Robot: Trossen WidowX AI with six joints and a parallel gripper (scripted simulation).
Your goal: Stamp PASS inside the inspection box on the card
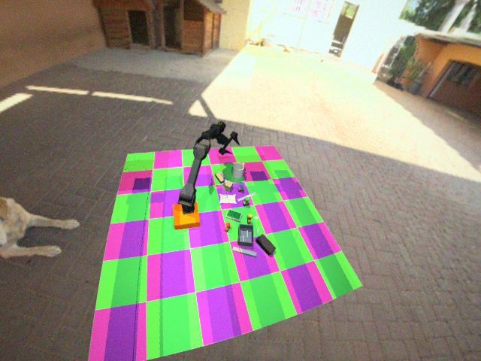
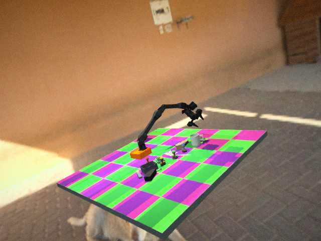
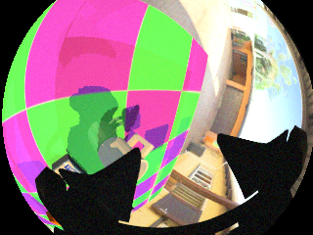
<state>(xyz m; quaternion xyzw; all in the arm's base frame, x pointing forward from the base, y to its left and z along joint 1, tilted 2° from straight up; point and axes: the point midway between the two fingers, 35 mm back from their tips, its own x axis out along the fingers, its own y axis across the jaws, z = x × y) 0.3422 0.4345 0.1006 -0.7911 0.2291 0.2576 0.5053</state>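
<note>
Now: gripper tip 400 mm to the left of the green-knobbed stamp and 130 mm above it. Also, from my gripper tip: blue-knobbed stamp 10 mm behind, 270 mm to the right, 130 mm below; then white mug 10 mm ahead, 110 mm to the right, 110 mm below; then tan box 100 mm behind, 240 mm to the right, 130 mm below.
</note>
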